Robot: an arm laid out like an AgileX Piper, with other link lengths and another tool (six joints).
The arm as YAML. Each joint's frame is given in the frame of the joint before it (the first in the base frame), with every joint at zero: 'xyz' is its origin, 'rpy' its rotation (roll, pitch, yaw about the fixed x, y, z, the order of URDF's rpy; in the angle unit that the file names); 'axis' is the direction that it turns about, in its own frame. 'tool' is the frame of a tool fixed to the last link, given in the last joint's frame.
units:
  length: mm
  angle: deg
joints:
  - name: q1
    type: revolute
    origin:
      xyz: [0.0, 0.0, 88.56]
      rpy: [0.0, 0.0, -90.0]
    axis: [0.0, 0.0, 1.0]
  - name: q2
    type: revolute
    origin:
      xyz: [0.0, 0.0, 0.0]
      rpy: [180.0, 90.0, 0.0]
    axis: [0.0, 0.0, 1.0]
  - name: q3
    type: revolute
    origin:
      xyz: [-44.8, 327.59, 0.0]
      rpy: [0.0, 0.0, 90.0]
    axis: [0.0, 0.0, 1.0]
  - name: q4
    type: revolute
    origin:
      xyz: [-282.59, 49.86, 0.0]
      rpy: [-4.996, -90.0, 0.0]
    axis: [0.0, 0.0, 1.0]
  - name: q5
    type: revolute
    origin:
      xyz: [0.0, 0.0, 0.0]
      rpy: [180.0, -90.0, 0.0]
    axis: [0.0, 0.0, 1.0]
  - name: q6
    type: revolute
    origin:
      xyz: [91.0, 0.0, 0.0]
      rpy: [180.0, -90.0, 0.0]
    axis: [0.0, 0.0, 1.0]
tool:
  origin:
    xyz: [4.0, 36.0, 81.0]
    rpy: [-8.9, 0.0, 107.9]
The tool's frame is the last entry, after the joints.
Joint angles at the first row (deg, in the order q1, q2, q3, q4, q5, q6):
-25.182, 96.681, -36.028, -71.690, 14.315, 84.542
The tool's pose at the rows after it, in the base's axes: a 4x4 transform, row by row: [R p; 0 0 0 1], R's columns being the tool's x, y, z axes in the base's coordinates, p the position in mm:
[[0.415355 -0.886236 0.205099 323.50], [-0.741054 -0.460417 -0.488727 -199.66], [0.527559 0.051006 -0.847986 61.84], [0 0 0 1]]
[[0.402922 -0.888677 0.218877 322.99], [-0.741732 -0.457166 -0.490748 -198.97], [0.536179 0.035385 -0.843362 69.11], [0 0 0 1]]
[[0.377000 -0.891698 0.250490 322.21], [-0.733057 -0.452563 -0.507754 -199.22], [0.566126 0.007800 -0.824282 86.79], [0 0 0 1]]
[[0.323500 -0.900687 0.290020 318.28], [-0.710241 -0.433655 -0.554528 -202.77], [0.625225 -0.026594 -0.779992 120.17], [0 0 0 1]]
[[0.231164 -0.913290 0.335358 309.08], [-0.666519 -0.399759 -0.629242 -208.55], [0.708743 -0.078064 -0.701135 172.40], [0 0 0 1]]
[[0.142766 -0.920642 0.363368 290.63], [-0.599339 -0.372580 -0.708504 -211.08], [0.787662 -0.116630 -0.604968 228.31], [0 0 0 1]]
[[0.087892 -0.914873 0.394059 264.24], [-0.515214 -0.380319 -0.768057 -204.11], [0.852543 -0.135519 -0.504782 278.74], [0 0 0 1]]
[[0.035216 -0.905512 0.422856 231.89], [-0.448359 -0.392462 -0.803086 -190.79], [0.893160 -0.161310 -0.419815 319.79], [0 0 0 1]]
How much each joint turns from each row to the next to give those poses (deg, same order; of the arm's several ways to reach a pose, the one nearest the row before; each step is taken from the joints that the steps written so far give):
0.000, -0.400, 0.000, 2.227, -0.227, -3.080
0.001, -1.297, 0.116, 1.363, -0.101, -1.009
-0.002, -2.821, 0.107, 0.485, 0.199, -0.279
0.003, -4.930, -0.290, 0.214, 1.776, -0.002
-0.002, -7.056, -1.217, 0.216, 3.395, -0.087
0.001, -7.726, -1.393, 0.486, 4.260, -1.964
-0.002, -8.477, -0.528, 1.314, 3.018, -5.148
0.001, -8.773, -0.135, 3.697, 2.282, -6.898

